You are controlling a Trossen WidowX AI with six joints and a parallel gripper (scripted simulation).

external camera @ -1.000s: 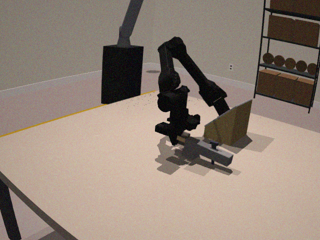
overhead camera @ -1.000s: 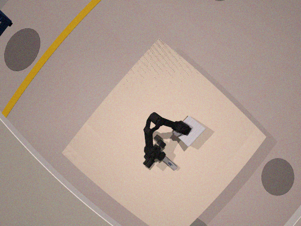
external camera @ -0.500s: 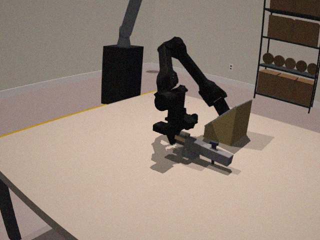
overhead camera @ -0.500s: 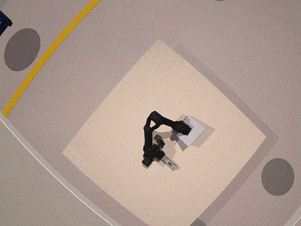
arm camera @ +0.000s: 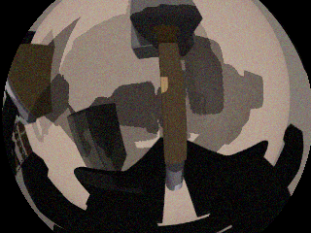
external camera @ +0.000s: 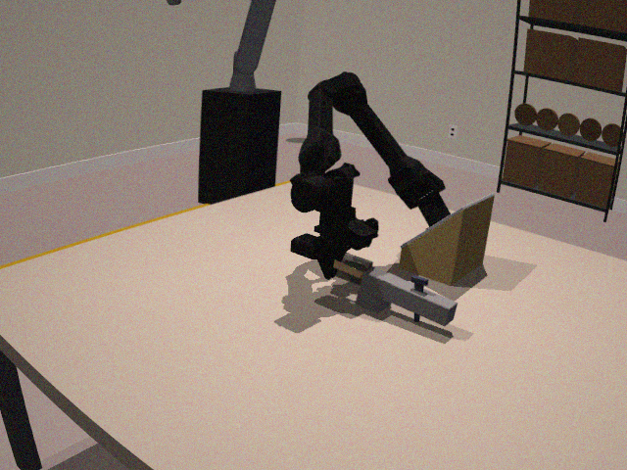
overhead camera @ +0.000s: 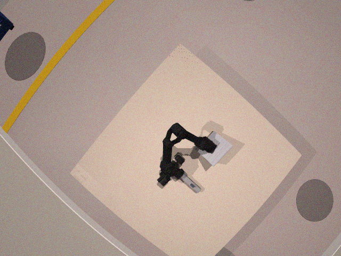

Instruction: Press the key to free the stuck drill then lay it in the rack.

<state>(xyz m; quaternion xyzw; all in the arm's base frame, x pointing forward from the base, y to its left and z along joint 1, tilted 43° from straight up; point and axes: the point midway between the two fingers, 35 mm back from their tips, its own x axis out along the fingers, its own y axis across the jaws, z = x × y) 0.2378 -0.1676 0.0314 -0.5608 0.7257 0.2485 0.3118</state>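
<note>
My gripper tip is 10 mm short of the drill, 40 mm to the right of it and 30 mm below it. Also, from my gripper tip: housing block: 30 mm ahead, 170 mm to the left, 20 mm above; then rack: 70 mm behind, 20 mm to the left; then key: 40 mm ahead, 190 mm to the left, 30 mm above.
</note>
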